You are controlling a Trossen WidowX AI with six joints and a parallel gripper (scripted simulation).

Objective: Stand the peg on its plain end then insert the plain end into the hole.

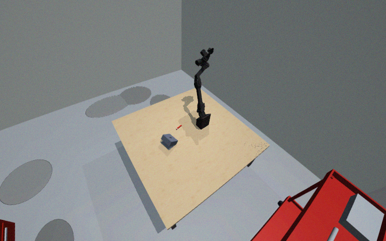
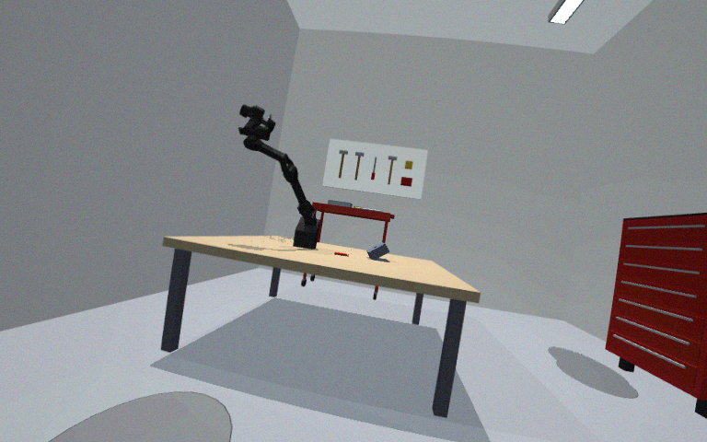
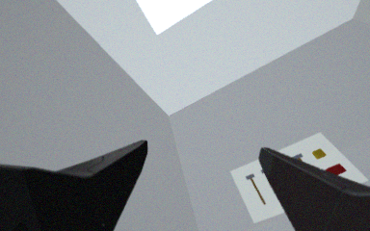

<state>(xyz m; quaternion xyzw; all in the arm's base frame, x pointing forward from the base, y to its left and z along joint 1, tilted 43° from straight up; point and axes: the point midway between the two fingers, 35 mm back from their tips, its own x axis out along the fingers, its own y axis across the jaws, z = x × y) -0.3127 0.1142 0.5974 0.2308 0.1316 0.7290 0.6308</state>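
Now: the red peg 710 mm below my gripper tip, 530 mm ahead of it and 190 mm to the left of it. The rest, counted from my gripper tip: grey sloped panel 700 mm ahead, 670 mm below, 310 mm to the left.
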